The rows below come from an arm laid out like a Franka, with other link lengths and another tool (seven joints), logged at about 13 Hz.
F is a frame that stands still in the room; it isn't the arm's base.
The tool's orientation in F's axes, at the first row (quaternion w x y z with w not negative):
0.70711 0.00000 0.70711 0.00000
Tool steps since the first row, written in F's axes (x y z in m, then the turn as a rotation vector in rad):
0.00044 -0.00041 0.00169 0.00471 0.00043 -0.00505
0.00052 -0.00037 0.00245 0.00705 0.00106 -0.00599
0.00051 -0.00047 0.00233 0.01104 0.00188 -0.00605
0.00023 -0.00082 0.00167 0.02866 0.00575 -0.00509
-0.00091 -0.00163 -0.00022 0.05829 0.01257 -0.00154
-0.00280 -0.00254 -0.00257 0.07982 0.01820 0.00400
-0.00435 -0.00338 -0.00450 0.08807 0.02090 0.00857
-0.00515 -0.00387 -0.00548 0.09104 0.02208 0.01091
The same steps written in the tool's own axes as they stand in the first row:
-0.00169 -0.00041 0.00044 0.00505 0.00043 0.00471
-0.00245 -0.00037 0.00052 0.00599 0.00106 0.00705
-0.00233 -0.00047 0.00051 0.00605 0.00188 0.01104
-0.00167 -0.00082 0.00023 0.00509 0.00575 0.02866
0.00022 -0.00163 -0.00091 0.00154 0.01257 0.05829
0.00257 -0.00254 -0.00280 -0.00400 0.01820 0.07982
0.00450 -0.00338 -0.00435 -0.00857 0.02090 0.08807
0.00548 -0.00387 -0.00515 -0.01091 0.02208 0.09104

